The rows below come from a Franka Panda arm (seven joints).
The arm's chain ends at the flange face. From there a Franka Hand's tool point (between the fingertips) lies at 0.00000 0.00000 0.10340 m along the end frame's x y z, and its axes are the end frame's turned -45 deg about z.
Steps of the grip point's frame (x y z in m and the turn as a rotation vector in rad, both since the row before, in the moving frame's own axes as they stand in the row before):
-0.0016, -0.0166, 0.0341, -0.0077, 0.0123, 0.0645
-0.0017, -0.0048, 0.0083, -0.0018, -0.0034, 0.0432
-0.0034, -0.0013, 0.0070, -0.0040, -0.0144, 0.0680
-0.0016, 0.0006, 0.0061, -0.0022, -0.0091, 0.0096
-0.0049, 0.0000, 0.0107, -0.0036, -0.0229, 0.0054
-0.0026, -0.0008, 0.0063, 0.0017, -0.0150, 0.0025
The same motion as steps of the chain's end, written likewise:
-0.0143, -0.0103, 0.0341, 0.0033, 0.0141, 0.0645
-0.0045, -0.0026, 0.0083, -0.0037, -0.0011, 0.0432
-0.0025, 0.0002, 0.0070, -0.0130, -0.0074, 0.0680
-0.0002, 0.0007, 0.0061, -0.0080, -0.0049, 0.0096
-0.0020, 0.0015, 0.0107, -0.0187, -0.0136, 0.0054
-0.0012, 0.0003, 0.0063, -0.0094, -0.0118, 0.0025

